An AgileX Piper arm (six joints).
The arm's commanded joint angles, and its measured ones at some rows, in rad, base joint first. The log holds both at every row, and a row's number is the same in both.
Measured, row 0:
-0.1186 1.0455 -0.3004 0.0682 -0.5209 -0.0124
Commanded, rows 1 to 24:
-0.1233 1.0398 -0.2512 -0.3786 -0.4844 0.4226
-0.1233 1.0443 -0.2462 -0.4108 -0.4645 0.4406
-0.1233 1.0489 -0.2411 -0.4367 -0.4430 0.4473
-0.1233 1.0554 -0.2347 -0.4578 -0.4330 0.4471
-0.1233 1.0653 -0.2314 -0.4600 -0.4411 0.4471
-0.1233 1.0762 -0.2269 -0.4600 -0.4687 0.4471
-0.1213 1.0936 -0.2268 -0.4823 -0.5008 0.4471
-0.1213 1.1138 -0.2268 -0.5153 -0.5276 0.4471
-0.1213 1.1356 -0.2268 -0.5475 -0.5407 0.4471
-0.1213 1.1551 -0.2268 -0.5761 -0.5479 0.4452
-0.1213 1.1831 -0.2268 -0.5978 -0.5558 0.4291
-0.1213 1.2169 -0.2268 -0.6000 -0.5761 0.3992
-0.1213 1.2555 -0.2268 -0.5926 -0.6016 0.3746
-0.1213 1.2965 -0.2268 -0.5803 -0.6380 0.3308
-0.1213 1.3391 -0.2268 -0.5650 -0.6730 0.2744
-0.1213 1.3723 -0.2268 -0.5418 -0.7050 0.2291
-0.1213 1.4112 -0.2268 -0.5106 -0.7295 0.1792
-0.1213 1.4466 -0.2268 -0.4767 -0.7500 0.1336
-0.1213 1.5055 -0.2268 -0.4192 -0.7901 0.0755
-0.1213 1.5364 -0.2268 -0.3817 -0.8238 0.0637
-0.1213 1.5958 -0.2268 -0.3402 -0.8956 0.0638
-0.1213 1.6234 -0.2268 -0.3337 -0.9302 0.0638
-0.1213 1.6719 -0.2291 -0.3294 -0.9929 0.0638
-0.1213 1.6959 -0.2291 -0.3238 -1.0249 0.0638
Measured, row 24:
-0.1186 1.6093 -0.2297 -0.3586 -0.8846 0.0811
